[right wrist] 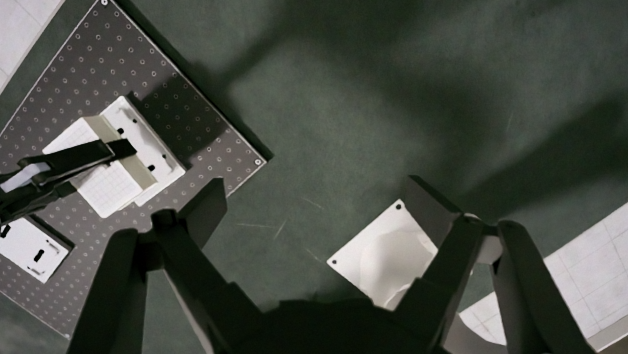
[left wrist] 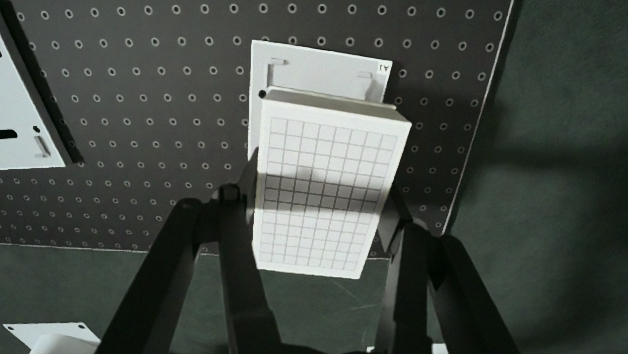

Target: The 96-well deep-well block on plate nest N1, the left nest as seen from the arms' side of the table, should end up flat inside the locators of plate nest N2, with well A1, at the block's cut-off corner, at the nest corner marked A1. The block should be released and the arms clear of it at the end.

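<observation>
The white deep-well block (left wrist: pixel 330 150) (right wrist: pixel 112 192) is held above plate nest N2 (left wrist: pixel 320 75) (right wrist: pixel 142 137), its long sides roughly in line with the nest's. In the left wrist view it covers much of the nest; the far end with two locators and the A1 mark at its right corner shows beyond it. I cannot tell which block corner is cut off. My left gripper (left wrist: pixel 319 172) (right wrist: pixel 109 161) is shut on the block across its long sides. My right gripper (right wrist: pixel 316 193) is open and empty, away from the nests. Plate nest N1 (left wrist: pixel 25 105) (right wrist: pixel 25 245) holds no block in the part that shows.
Both nests stand on a dark perforated board (left wrist: pixel 150 65) (right wrist: pixel 205 165) on the green table top (left wrist: pixel 560 215) (right wrist: pixel 310 125). A white plate (right wrist: pixel 350 255) with a rounded white body on it lies beyond the right gripper's fingers. Pale tiled floor (right wrist: pixel 590 275) shows at the lower right.
</observation>
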